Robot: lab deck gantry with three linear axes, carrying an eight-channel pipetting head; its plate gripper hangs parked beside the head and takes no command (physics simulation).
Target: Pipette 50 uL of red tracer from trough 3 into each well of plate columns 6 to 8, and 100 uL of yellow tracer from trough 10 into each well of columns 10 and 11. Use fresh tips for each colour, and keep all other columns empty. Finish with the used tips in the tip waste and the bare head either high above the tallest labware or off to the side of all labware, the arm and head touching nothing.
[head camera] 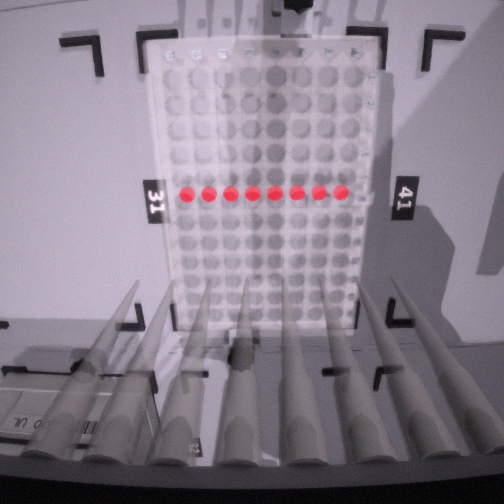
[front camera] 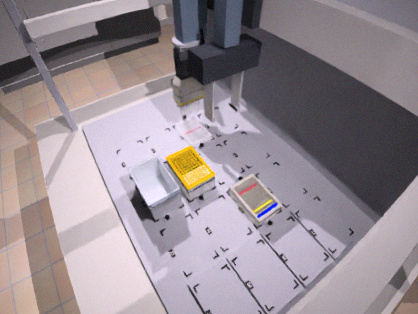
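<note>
The clear well plate (front camera: 203, 136) (head camera: 162, 125) lies on the deck at the back. Its column 6 wells (front camera: 192, 131) (head camera: 253, 193) show red in all eight rows; the other columns look colourless. The pipetting head (front camera: 189, 92) is over the plate and carries eight clear tips (head camera: 246, 325), with no colour visible in them; their ends are above the plate. The trough reservoir (front camera: 244, 206) holds red (front camera: 247, 189) and yellow (front camera: 263, 205) strips. The yellow-topped tip rack (front camera: 204, 191) shows white tips in its front part. The parked plate gripper (front camera: 223, 113) has its two fingers apart, nothing between them.
The open grey waste bin (front camera: 167, 204) stands left of the tip rack. A blue strip (front camera: 267, 210) lies beside the yellow one in the reservoir. Part of a box marked UL (head camera: 30, 400) shows at the lower left of the head view. Low deck walls surround the deck.
</note>
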